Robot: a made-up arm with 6 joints.
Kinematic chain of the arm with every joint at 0, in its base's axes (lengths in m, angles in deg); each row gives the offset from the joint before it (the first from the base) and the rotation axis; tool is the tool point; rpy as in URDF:
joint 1: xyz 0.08 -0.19 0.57 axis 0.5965 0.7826 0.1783
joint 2: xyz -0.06 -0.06 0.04 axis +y
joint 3: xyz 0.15 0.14 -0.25 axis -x
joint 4: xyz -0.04 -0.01 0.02 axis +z
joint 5: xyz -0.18 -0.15 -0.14 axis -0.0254 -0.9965 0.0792
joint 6: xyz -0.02 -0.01 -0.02 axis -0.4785 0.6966 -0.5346
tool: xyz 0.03 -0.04 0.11 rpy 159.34 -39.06 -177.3
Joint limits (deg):
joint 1: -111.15..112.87
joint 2: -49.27..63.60
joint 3: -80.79..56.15
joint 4: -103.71..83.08
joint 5: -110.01..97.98
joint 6: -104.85..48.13
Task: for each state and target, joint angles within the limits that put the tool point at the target. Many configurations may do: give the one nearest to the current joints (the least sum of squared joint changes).
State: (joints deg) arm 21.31 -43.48 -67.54 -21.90 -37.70 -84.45
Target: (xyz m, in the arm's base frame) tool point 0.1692 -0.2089 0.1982
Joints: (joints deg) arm 4.57 -42.14 -36.78 -19.60 -38.62 -74.40
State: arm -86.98 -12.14 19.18 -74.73 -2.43 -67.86
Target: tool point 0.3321 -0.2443 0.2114
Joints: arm -71.70 -8.20 11.12 -87.45 -0.51 -66.94
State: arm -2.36 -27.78 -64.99 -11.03 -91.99 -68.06
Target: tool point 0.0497 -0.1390 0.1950
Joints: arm 3.68 -27.44 -43.04 -37.07 -78.65 -61.49
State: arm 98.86 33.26 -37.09 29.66 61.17 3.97
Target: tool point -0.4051 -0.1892 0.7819
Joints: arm 105.31 18.17 -55.99 33.13 61.88 4.15
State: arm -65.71 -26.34 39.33 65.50 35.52 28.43
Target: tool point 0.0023 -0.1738 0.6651
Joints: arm -97.51 -30.94 56.15 44.35 25.55 41.17
